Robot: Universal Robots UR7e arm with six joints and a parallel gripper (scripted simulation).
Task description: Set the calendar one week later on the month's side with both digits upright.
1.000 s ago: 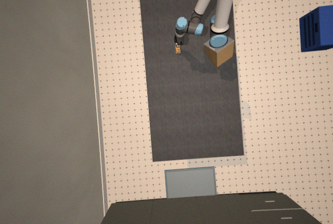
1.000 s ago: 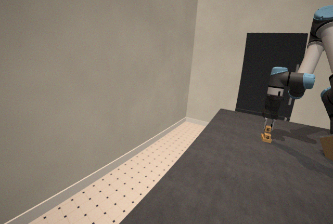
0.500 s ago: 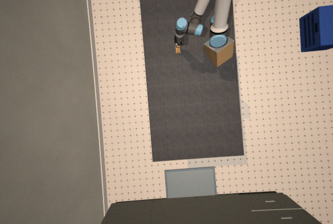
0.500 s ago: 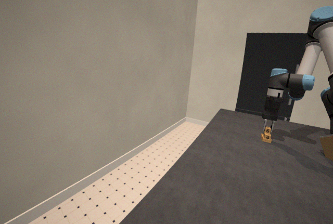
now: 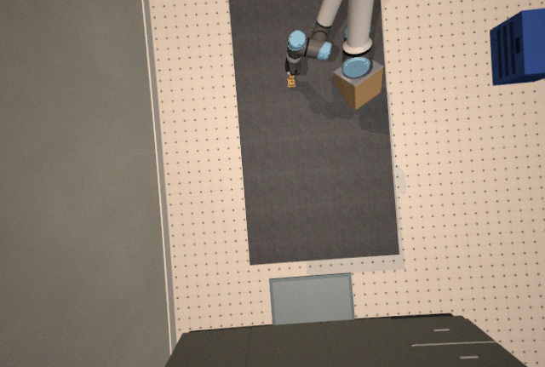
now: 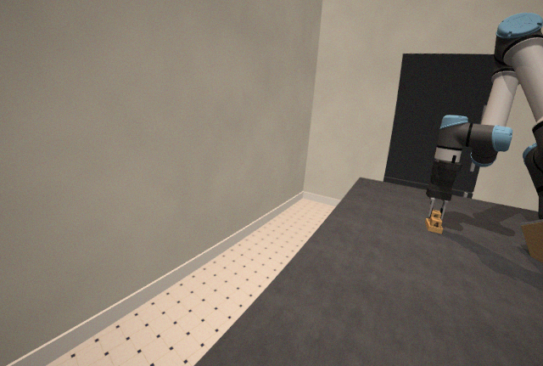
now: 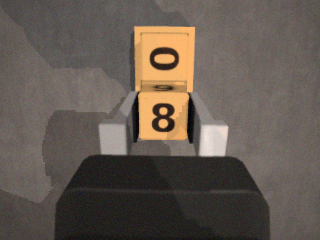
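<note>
The number cube is 10 mm below my hand.
</note>
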